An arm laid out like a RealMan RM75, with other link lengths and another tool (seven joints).
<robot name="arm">
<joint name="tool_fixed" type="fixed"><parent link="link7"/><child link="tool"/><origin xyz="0.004 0.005 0.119" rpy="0.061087 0 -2.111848"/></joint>
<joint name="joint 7" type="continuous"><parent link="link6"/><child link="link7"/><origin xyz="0 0 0.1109"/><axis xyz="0 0 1"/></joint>
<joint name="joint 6" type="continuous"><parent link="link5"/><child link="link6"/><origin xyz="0 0 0"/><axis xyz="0 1 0"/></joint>
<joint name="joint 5" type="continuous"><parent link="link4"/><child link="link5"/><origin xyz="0 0 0.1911"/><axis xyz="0 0 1"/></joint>
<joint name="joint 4" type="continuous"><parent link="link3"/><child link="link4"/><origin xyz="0 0 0"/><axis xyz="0 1 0"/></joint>
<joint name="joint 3" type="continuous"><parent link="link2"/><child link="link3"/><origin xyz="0 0 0.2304"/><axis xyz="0 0 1"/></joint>
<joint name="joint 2" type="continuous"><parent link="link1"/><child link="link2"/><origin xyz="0 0 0"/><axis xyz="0 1 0"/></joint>
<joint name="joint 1" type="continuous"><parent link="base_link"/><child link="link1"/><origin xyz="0 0 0.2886"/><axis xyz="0 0 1"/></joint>
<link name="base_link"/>
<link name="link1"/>
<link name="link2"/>
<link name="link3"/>
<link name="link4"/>
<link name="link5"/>
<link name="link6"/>
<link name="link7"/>
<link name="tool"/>
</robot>
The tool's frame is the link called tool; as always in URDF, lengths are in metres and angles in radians. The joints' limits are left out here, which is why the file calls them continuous.
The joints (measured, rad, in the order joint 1, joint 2, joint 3, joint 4, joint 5, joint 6, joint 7), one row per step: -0.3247 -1.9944 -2.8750 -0.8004 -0.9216 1.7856 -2.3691; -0.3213 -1.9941 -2.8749 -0.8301 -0.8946 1.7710 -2.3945; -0.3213 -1.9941 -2.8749 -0.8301 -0.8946 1.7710 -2.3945; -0.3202 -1.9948 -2.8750 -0.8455 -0.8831 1.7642 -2.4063; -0.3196 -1.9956 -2.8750 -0.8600 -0.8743 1.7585 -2.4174; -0.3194 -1.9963 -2.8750 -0.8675 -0.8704 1.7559 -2.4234; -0.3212 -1.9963 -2.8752 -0.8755 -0.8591 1.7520 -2.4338; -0.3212 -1.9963 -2.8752 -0.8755 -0.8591 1.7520 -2.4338; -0.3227 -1.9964 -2.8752 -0.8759 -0.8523 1.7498 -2.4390; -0.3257 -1.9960 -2.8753 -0.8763 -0.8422 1.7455 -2.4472; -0.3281 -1.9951 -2.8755 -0.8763 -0.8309 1.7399 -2.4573; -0.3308 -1.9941 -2.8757 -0.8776 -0.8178 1.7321 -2.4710; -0.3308 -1.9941 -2.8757 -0.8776 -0.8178 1.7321 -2.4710; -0.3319 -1.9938 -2.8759 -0.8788 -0.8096 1.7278 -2.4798; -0.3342 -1.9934 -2.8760 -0.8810 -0.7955 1.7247 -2.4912; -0.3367 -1.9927 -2.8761 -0.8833 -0.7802 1.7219 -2.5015
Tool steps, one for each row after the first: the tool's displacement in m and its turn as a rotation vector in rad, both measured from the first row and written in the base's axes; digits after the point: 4 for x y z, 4 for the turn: -0.0087 -0.0002 0.0025 -0.0067 0.0336 0.0345; -0.0087 -0.0002 0.0025 -0.0067 0.0336 0.0345; -0.0124 0.0000 0.0040 -0.0078 0.0493 0.0496; -0.0153 0.0005 0.0056 -0.0075 0.0625 0.0622; -0.0166 0.0008 0.0064 -0.0071 0.0684 0.0685; -0.0187 0.0010 0.0068 -0.0117 0.0774 0.0798; -0.0187 0.0010 0.0068 -0.0117 0.0774 0.0798; -0.0196 0.0009 0.0062 -0.0164 0.0794 0.0862; -0.0211 0.0012 0.0055 -0.0224 0.0831 0.0960; -0.0233 0.0013 0.0050 -0.0288 0.0872 0.1092; -0.0261 0.0017 0.0047 -0.0349 0.0928 0.1267; -0.0261 0.0017 0.0047 -0.0349 0.0928 0.1267; -0.0278 0.0017 0.0044 -0.0390 0.0959 0.1380; -0.0300 0.0011 0.0037 -0.0480 0.1010 0.1517; -0.0323 0.0005 0.0031 -0.0577 0.1077 0.1648
